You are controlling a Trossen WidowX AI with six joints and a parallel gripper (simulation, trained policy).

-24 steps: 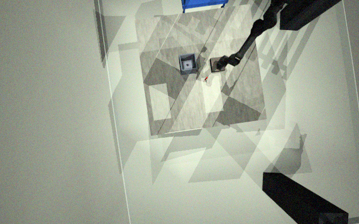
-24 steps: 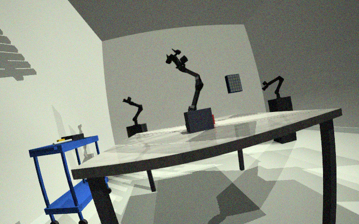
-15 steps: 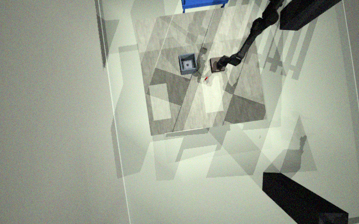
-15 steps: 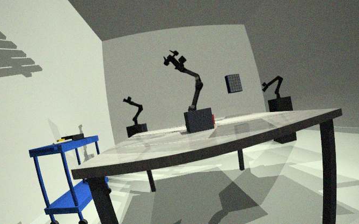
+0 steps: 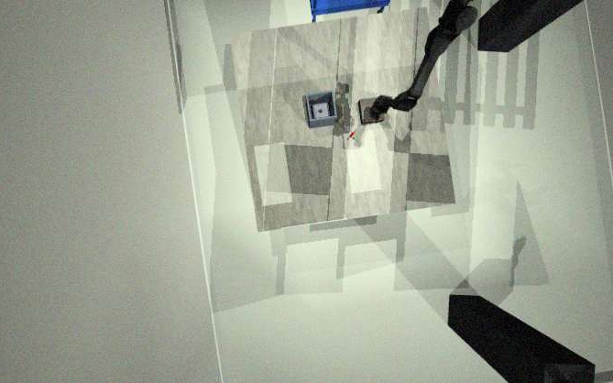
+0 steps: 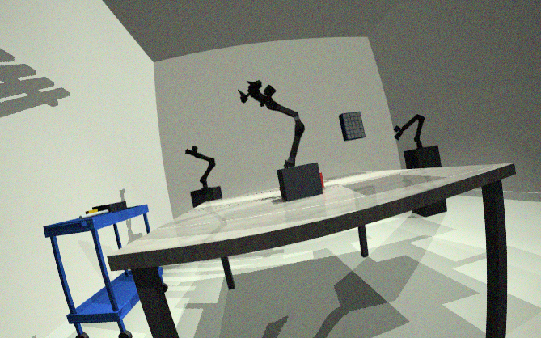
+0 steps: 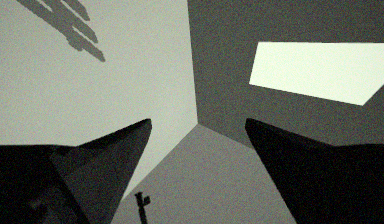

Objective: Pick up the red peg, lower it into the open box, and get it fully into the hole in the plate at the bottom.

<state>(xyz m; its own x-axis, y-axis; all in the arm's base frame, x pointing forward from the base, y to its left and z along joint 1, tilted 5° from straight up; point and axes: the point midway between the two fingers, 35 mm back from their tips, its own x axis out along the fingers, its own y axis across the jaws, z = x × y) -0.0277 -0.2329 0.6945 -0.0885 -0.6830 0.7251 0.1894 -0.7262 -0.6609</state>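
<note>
The red peg is 720 mm below my gripper tip, 370 mm to the left of it and 220 mm ahead of it. Round my gripper tip: grey plate (710 mm below, 430 mm ahead, 240 mm to the left).
</note>
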